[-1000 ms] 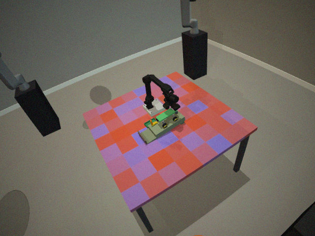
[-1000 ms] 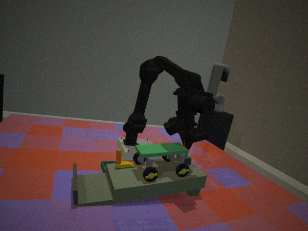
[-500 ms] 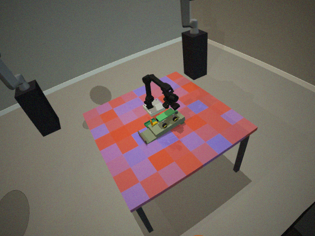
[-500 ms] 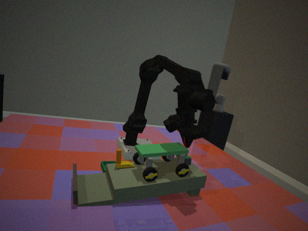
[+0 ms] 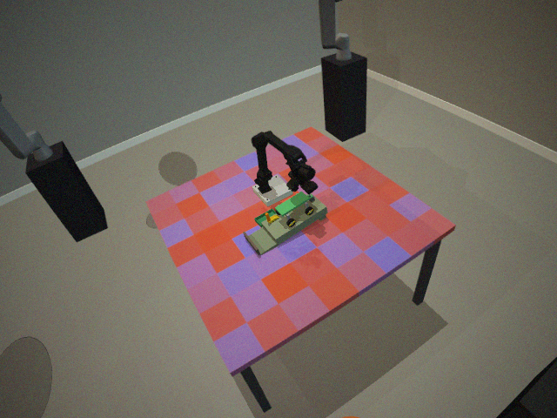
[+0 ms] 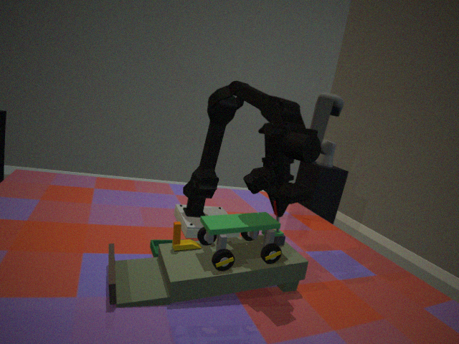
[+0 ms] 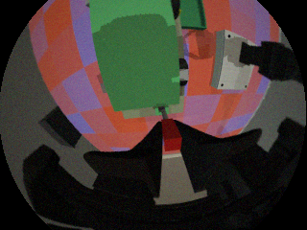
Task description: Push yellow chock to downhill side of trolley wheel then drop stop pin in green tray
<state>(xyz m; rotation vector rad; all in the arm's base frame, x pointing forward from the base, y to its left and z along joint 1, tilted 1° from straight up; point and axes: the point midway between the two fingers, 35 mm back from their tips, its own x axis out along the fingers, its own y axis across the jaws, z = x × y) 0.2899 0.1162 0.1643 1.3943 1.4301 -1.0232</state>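
My gripper tip is now 10 cm past the green tray, 22 cm to the left of it and 17 cm above it. Also, from my gripper tip: yellow chock (2 cm behind, 22 cm to the right, 8 cm below); then dark end board (4 cm ahead, 37 cm to the right, 13 cm below); then red-headed stop pin (right at my gripper tip).
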